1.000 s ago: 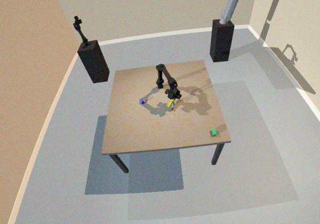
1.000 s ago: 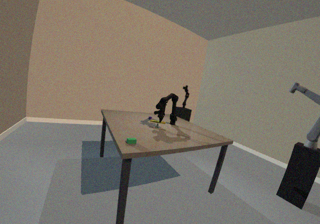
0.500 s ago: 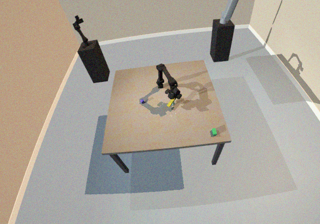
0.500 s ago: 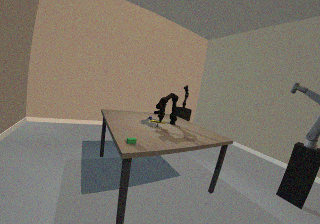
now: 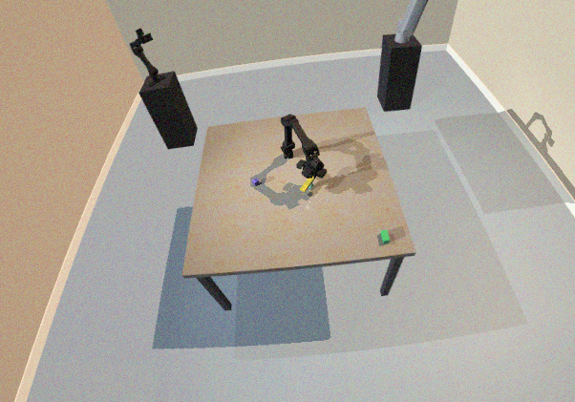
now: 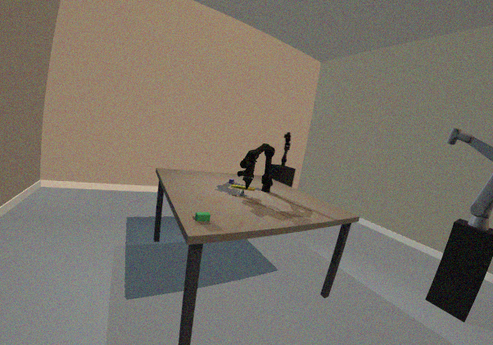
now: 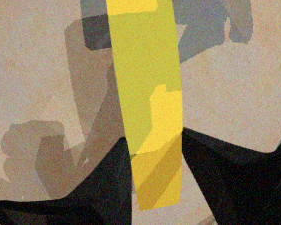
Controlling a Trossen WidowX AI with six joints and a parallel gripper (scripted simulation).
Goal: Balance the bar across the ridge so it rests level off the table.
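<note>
My gripper tip is 2 cm short of the yellow bar and 2 cm to the left of it. Round my gripper tip: green block: 45 cm ahead, 36 cm to the left, 5 cm below; then purple cube: 6 cm behind, 37 cm to the right, 5 cm below.
</note>
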